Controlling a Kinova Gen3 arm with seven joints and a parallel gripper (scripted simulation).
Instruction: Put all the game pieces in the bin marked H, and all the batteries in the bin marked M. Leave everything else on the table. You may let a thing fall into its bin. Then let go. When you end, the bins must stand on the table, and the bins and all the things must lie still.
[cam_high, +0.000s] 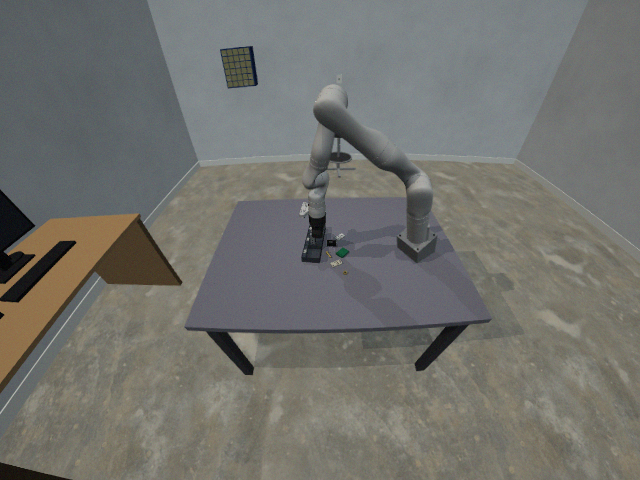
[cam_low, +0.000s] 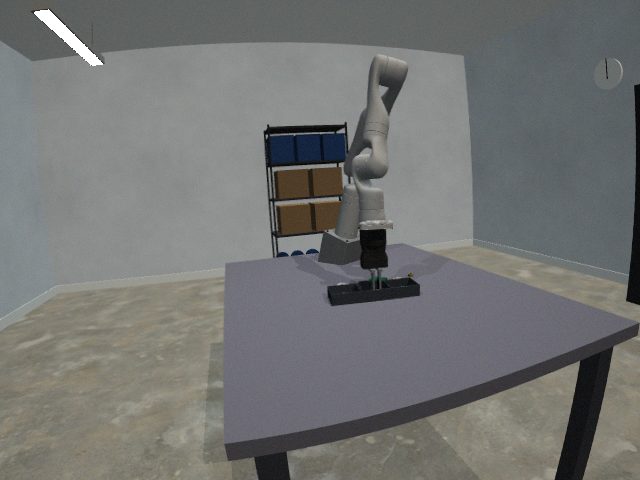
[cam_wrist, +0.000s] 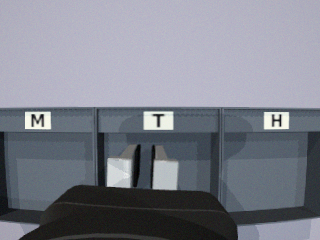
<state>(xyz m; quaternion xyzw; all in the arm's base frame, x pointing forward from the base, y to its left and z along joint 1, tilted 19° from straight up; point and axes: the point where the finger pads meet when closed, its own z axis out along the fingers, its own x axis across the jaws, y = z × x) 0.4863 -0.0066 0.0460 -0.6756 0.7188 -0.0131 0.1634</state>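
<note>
Now: the dark divided bin 2 cm below my hand and 1 cm to the right of it. The rest, counted from my hand: yellow bolt 8 cm behind, 6 cm to the left, 3 cm below; black 9-volt battery 10 cm behind, 3 cm below, 1 cm to the right; white domino 12 cm behind, 7 cm to the right, 3 cm below.
</note>
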